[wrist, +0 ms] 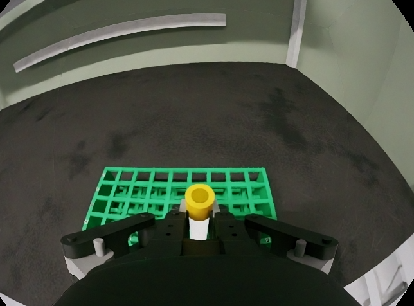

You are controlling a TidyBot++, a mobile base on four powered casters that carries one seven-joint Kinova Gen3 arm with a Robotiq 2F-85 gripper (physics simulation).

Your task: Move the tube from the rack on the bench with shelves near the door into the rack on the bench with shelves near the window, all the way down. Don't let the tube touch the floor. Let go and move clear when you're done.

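A tube [199,202] with a yellow cap and a white body is held upright in the wrist view. My gripper [198,209] is shut on it, just below the cap. A green rack [184,170] with a grid of square openings lies on the dark surface under the gripper. The tube stands in front of the rack's middle columns in this view. The tube's lower end is hidden by the fingers, so I cannot tell whether it is above the rack or inside an opening. The rack's near side is mostly hidden by the gripper.
The rack is on a dark, stained bench top [200,110]. A pale green wall with a long light strip [135,27] rises behind it. A light vertical post [296,35] stands at the back right. Part of a white structure [385,280] shows at the lower right.
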